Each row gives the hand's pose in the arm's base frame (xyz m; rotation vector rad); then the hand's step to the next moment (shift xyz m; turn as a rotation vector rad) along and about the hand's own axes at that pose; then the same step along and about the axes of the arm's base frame.
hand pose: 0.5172 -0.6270 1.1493 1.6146 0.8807 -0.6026
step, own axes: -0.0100 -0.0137 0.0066 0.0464 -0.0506 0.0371
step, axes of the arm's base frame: -0.0164 -0.0076 -0.0018 -0.0108 -0.0218 -0.0741
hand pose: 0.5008 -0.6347 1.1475 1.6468 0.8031 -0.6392
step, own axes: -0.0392 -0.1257 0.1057 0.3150 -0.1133 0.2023
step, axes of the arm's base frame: -0.1224 -0.0939 -0.0687 0.1071 -0.1292 -0.3533
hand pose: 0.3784 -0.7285 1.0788 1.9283 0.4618 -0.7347
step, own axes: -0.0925 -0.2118 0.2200 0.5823 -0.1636 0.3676
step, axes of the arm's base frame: -0.2605 -0.1032 -0.1527 0.2274 -0.2536 -0.6205
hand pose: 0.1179 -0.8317 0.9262 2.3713 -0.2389 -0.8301
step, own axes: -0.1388 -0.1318 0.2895 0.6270 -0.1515 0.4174
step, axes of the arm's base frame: -0.2914 0.0129 -0.1881 0.2322 -0.3033 -0.6666
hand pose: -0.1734 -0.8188 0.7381 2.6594 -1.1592 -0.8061
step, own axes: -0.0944 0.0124 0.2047 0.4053 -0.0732 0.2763
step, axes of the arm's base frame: -0.1677 0.0771 -0.1300 0.1309 -0.2127 -0.4285
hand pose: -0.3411 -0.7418 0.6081 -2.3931 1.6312 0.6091
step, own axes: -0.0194 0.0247 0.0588 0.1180 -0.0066 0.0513
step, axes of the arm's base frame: -0.0424 0.0289 -0.0426 0.0313 -0.0783 -0.0974
